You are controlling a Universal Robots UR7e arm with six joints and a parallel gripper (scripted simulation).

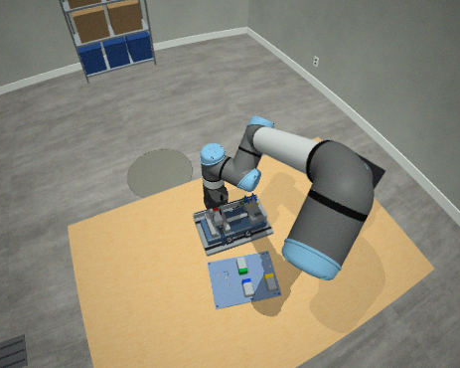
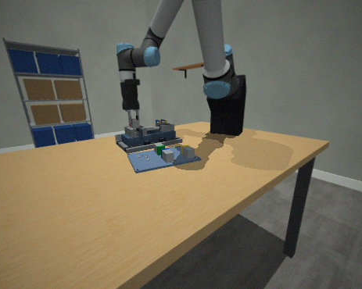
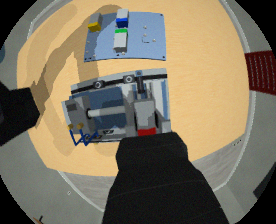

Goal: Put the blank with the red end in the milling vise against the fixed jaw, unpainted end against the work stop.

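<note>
Now: the red-ended blank 2 cm below my hand. Round my hand: green-ended blank: 18 cm to the left, 11 cm below, 8 cm behind; milling vise: 9 cm below, 7 cm behind, 1 cm to the right; plate: 23 cm to the left, 13 cm below, 8 cm behind.
</note>
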